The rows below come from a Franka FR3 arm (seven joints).
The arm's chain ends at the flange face. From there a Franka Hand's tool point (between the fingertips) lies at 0.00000 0.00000 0.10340 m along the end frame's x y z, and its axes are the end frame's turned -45 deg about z.
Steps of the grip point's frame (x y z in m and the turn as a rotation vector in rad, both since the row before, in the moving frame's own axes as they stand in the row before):
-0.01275, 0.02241, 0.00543, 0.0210, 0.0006, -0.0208
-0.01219, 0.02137, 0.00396, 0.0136, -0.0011, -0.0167
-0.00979, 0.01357, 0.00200, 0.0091, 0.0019, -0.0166
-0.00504, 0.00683, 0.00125, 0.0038, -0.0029, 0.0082
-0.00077, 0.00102, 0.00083, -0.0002, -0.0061, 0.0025
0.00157, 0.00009, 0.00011, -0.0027, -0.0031, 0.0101
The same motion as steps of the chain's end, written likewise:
0.00834, 0.02643, 0.00545, 0.0153, -0.0144, -0.0208
0.00757, 0.02464, 0.00397, 0.0088, -0.0104, -0.0167
0.00321, 0.01732, 0.00200, 0.0078, -0.0051, -0.0166
0.00176, 0.00846, 0.00125, 0.0006, -0.0047, 0.0082
0.00061, 0.00081, 0.00083, -0.0045, -0.0042, 0.0025
0.00121, -0.00147, 0.00011, -0.0041, -0.0003, 0.0101

